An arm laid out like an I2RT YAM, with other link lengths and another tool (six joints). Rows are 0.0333 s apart.
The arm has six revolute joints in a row. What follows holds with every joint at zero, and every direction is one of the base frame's. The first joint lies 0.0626 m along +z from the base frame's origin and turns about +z. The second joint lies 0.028 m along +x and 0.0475 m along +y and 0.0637 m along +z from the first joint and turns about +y. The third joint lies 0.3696 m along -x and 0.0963 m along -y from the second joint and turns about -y. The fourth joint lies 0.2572 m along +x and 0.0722 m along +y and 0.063 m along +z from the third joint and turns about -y. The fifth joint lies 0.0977 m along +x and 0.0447 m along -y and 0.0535 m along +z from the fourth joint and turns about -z. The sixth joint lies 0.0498 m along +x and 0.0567 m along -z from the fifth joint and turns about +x. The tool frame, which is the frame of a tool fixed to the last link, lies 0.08 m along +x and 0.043 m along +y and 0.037 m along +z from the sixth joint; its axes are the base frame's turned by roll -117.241, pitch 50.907 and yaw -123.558 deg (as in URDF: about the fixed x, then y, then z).
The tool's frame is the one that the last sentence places.
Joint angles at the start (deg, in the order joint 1, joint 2, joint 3, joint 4, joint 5, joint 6): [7.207, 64.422, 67.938, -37.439, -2.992, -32.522]
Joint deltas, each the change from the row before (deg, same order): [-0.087, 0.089, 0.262, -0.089, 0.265, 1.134]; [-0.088, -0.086, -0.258, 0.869, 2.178, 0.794]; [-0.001, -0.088, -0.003, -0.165, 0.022, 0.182]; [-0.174, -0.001, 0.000, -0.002, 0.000, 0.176]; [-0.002, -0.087, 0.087, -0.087, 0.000, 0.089]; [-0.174, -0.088, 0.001, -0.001, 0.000, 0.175]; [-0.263, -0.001, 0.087, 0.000, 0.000, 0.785]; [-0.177, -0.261, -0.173, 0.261, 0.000, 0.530]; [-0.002, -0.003, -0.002, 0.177, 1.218, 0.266]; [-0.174, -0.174, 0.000, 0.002, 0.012, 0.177]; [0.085, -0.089, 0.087, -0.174, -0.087, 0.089]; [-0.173, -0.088, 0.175, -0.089, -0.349, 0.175]
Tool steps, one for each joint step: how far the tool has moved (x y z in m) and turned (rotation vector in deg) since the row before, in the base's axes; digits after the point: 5 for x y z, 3 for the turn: [0.00153, -0.00105, 0.00204, 0.790, 0.072, -0.938]; [0.00422, -0.00500, 0.00073, -0.453, -0.736, -2.342]; [-0.00066, -0.00017, 0.00000, 0.129, 0.098, -0.119]; [0.00031, -0.00096, 0.00014, 0.146, 0.020, -0.270]; [-0.00051, -0.00009, 0.00089, 0.084, -0.077, -0.051]; [-0.00014, -0.00101, 0.00059, 0.156, -0.069, -0.270]; [0.00081, -0.00151, 0.00132, 0.663, -0.005, -0.691]; [-0.00042, -0.00113, 0.00127, 0.481, -0.293, -0.464]; [0.00177, -0.00265, 0.00019, -0.409, -0.224, -1.172]; [-0.00059, -0.00109, 0.00102, 0.161, -0.162, -0.279]; [-0.00090, 0.00055, 0.00064, 0.121, 0.010, 0.111]; [-0.00061, -0.00026, 0.00182, 0.351, -0.139, 0.029]
